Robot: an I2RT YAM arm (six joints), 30 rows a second.
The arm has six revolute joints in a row. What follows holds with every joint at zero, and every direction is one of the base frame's. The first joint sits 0.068 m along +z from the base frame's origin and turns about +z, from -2.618 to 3.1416 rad. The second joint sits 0.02 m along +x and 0.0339 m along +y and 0.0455 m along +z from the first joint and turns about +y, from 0 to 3.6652 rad. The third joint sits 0.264 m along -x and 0.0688 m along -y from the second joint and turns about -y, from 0 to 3.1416 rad. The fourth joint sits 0.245 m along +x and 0.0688 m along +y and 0.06 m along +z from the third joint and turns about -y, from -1.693 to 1.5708 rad. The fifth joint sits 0.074 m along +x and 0.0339 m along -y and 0.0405 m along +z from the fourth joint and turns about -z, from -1.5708 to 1.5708 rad. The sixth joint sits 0.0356 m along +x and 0.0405 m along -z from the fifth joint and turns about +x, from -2.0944 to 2.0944 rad. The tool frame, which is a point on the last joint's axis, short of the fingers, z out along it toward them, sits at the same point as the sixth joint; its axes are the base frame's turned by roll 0, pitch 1.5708 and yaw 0 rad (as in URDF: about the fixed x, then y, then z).
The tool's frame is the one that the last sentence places.
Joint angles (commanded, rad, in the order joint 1, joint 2, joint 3, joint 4, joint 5, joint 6), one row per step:
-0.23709, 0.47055, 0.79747, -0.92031, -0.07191, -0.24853
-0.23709, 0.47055, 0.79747, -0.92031, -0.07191, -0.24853
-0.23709, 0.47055, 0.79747, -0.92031, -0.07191, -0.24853
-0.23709, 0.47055, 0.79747, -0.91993, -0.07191, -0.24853
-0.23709, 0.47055, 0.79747, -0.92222, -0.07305, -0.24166
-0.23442, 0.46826, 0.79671, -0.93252, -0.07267, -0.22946
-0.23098, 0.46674, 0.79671, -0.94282, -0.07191, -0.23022
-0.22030, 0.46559, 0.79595, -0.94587, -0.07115, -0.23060
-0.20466, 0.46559, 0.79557, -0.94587, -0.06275, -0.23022
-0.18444, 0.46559, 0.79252, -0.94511, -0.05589, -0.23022
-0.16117, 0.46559, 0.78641, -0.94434, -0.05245, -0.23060
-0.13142, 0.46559, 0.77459, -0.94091, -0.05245, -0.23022
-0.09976, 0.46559, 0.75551, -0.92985, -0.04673, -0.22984
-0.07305, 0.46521, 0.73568, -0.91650, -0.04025, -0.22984
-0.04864, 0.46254, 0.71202, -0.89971, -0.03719, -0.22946
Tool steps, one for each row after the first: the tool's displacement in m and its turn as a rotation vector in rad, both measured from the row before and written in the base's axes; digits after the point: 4 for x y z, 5 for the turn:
0.0000, 0.0000, 0.0000, 0.00000, 0.00000, 0.00000
0.0000, 0.0000, 0.0000, 0.00000, 0.00000, 0.00000
0.0000, 0.0000, 0.0000, -0.00009, -0.00037, 0.00000
-0.0001, 0.0001, -0.0002, 0.00679, 0.00123, -0.00289
-0.0009, 0.0005, -0.0010, 0.01181, 0.00709, -0.00451
-0.0009, 0.0005, -0.0008, 0.00098, 0.00873, 0.00325
-0.0002, 0.0010, -0.0004, -0.00014, 0.00273, 0.01028
0.0002, 0.0010, -0.0001, -0.00435, 0.00135, 0.00856
0.0005, 0.0014, -0.0009, -0.00345, 0.00301, 0.01462
0.0008, 0.0018, -0.0018, -0.00136, 0.00564, 0.02069
0.0013, 0.0024, -0.0033, 0.00153, 0.00828, 0.02953
0.0022, 0.0024, -0.0048, -0.00214, 0.00834, 0.02683
0.0021, 0.0020, -0.0049, -0.00334, 0.00641, 0.02152
0.0020, 0.0020, -0.0056, -0.00129, 0.00430, 0.02174

